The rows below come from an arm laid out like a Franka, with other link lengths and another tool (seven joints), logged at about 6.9 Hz.
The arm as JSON. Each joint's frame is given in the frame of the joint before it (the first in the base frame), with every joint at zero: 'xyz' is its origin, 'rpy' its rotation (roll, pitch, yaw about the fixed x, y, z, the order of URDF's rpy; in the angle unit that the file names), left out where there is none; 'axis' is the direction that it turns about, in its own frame. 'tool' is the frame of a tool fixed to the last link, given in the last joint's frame.
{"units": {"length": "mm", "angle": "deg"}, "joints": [
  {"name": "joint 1", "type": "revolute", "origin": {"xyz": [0.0, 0.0, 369.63]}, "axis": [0.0, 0.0, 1.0]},
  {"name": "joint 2", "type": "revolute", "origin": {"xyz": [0.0, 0.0, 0.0], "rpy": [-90.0, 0.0, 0.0]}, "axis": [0.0, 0.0, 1.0]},
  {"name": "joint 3", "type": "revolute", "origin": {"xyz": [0.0, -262.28, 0.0], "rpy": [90.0, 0.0, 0.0]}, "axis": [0.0, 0.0, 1.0]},
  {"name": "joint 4", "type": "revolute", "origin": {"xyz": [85.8, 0.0, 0.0], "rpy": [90.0, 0.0, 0.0]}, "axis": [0.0, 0.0, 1.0]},
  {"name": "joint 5", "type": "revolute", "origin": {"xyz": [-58.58, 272.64, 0.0], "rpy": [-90.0, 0.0, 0.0]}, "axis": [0.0, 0.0, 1.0]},
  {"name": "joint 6", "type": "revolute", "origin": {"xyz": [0.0, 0.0, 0.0], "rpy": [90.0, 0.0, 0.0]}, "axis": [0.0, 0.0, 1.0]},
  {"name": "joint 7", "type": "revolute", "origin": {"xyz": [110.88, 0.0, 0.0], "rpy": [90.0, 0.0, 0.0]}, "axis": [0.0, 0.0, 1.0]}
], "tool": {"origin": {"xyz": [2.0, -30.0, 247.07], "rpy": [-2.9, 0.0, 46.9]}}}
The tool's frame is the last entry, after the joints.
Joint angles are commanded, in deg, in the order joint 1, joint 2, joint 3, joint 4, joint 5, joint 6, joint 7. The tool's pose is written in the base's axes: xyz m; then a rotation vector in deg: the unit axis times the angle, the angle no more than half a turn. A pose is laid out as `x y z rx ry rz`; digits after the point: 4 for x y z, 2 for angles.
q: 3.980, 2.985, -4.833, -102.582, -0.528, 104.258, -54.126
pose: 0.4599 0.0104 0.3612 176.14 10.08 -1.82
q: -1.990, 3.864, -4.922, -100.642, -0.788, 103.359, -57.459
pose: 0.4620 -0.0410 0.3650 176.08 5.96 -1.83
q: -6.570, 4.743, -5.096, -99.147, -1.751, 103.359, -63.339
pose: 0.4606 -0.0863 0.3672 174.98 7.99 -1.35
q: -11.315, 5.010, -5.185, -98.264, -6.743, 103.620, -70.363
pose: 0.4486 -0.1473 0.3717 169.89 12.80 -2.74
